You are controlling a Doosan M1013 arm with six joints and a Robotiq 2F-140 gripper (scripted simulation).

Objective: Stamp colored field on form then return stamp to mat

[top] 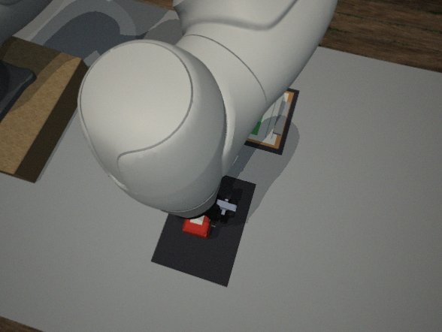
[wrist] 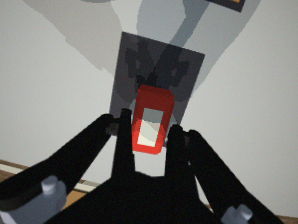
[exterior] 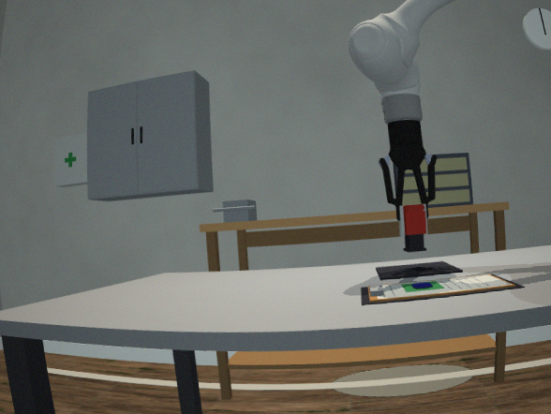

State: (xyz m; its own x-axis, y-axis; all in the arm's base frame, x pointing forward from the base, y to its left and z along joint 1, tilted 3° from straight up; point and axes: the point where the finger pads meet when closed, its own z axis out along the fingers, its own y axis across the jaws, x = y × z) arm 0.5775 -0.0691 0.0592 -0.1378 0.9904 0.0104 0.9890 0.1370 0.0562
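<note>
Right now the dark mat is 11 cm below my hand. From my hand the other things lie so: stamp: 2 cm below; then clipboard: 2 cm behind, 29 cm to the left, 10 cm below.
</note>
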